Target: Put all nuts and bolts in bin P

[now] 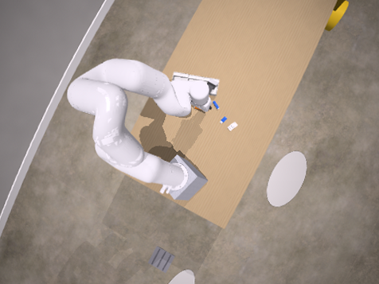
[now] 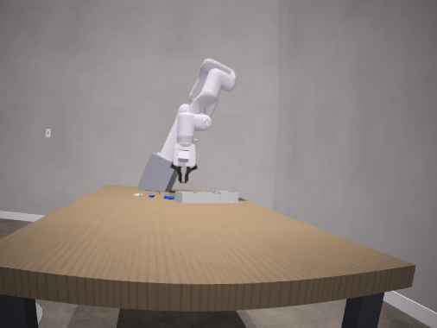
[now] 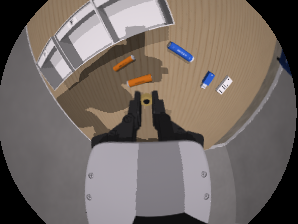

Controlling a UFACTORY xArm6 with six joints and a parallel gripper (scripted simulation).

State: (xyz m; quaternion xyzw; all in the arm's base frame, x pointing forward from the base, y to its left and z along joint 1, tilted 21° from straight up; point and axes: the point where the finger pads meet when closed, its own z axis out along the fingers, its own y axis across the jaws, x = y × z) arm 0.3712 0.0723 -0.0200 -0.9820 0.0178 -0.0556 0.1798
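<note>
Now: the bin 100 mm ahead of my hand, 90 mm to the left of it and 70 mm below it. Also, from my hand: long blue stick (80 mm below, 60 mm to the right, 50 mm ahead); blue usb stick (130 mm to the right, 90 mm below); brass-coloured fastener (20 mm below).
</note>
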